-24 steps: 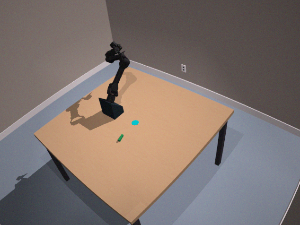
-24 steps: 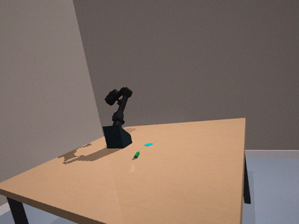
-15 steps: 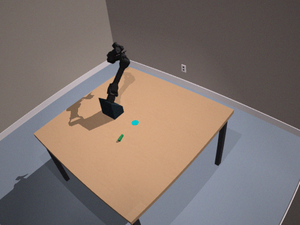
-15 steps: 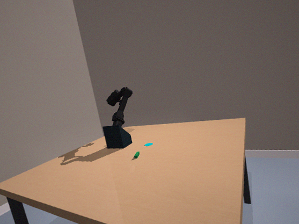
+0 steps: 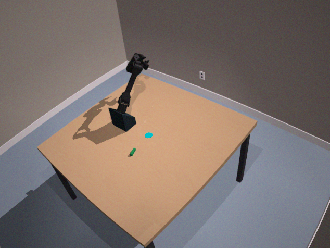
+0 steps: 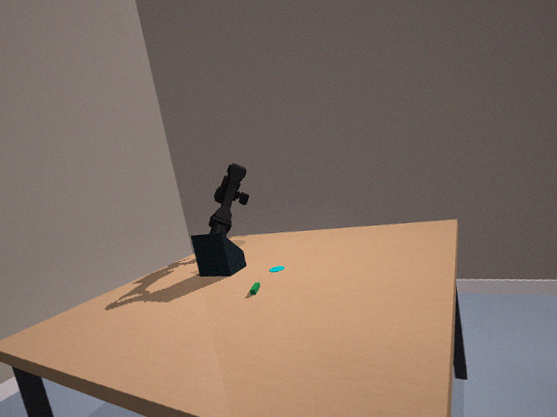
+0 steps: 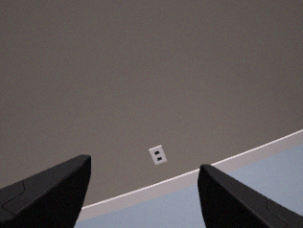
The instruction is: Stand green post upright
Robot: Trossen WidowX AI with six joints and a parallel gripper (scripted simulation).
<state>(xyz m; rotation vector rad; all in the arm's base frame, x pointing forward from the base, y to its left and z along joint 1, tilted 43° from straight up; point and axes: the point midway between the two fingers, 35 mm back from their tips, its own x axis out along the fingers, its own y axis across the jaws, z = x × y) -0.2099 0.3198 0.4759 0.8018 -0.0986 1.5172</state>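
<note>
My gripper tip is now 770 mm to the left of the green post, 470 mm short of it and 250 mm above it. Round my gripper tip: cyan circle: 570 mm to the right, 450 mm ahead, 260 mm below.
</note>
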